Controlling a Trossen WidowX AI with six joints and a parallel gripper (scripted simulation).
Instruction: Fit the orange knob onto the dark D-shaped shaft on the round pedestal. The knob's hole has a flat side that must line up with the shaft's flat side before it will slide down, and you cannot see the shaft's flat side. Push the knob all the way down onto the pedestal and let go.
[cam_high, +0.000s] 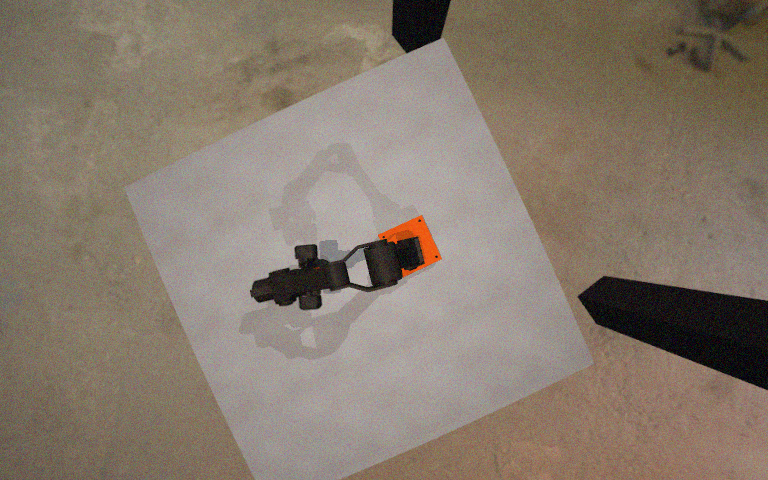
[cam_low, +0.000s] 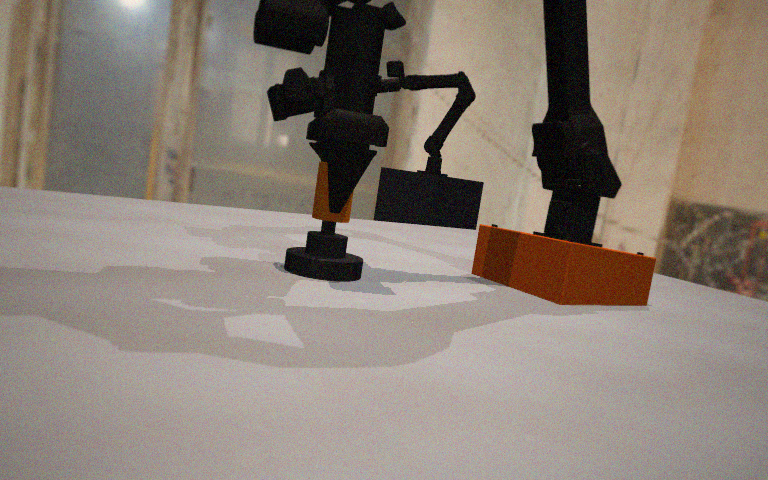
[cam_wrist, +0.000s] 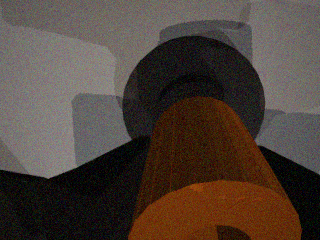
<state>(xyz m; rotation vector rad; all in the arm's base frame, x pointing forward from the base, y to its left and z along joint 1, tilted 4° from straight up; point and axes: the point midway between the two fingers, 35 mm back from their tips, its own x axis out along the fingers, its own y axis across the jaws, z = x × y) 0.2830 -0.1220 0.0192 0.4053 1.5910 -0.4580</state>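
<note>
The orange knob lies 2 cm above my gripper tip. Round my gripper tip: dark round pedestal (4 cm below).
</note>
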